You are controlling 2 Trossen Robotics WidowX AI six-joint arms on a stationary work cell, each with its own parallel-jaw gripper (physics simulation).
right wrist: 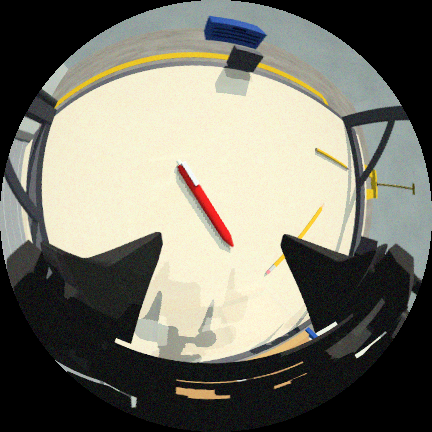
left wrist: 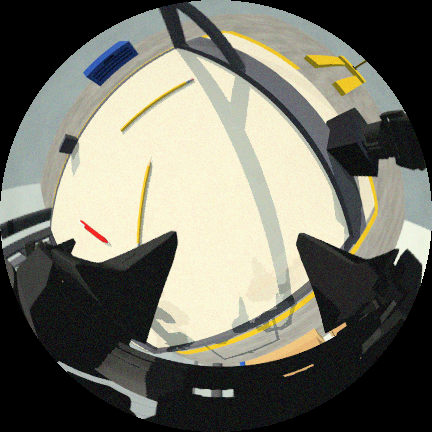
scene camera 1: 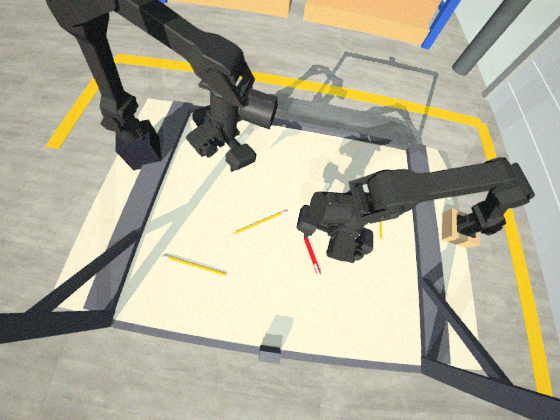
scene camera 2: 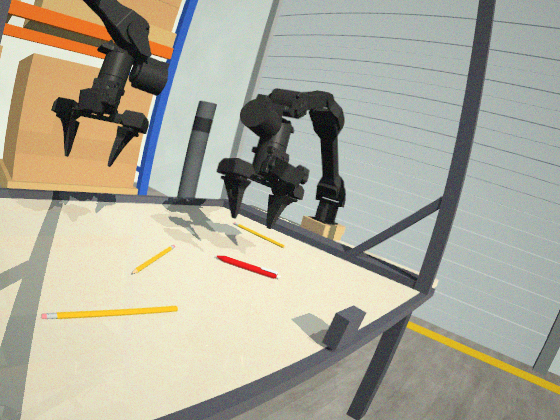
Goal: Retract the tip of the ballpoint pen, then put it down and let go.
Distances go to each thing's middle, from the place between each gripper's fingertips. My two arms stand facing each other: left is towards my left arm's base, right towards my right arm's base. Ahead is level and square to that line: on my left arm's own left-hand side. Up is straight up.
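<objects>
The red ballpoint pen (right wrist: 183, 168) is 8 cm below my right hand and 2 cm behind it. I see a tan block (scene camera 1: 449, 218) as well, 6 cm below my right hand, 18 cm ahead of it and 47 cm to the right of it. The grey block (scene camera 2: 345, 324) is 6 cm below my right hand too, 6 cm to the left of it and 29 cm behind it.
My left gripper is 14 cm above the red ballpoint pen, 16 cm past it and 30 cm to the left of it. The tan block is 12 cm below my left hand, 77 cm to the right of it and 4 cm ahead of it, and the grey block is 12 cm below my left hand, 24 cm to the right of it and 43 cm behind it.
</objects>
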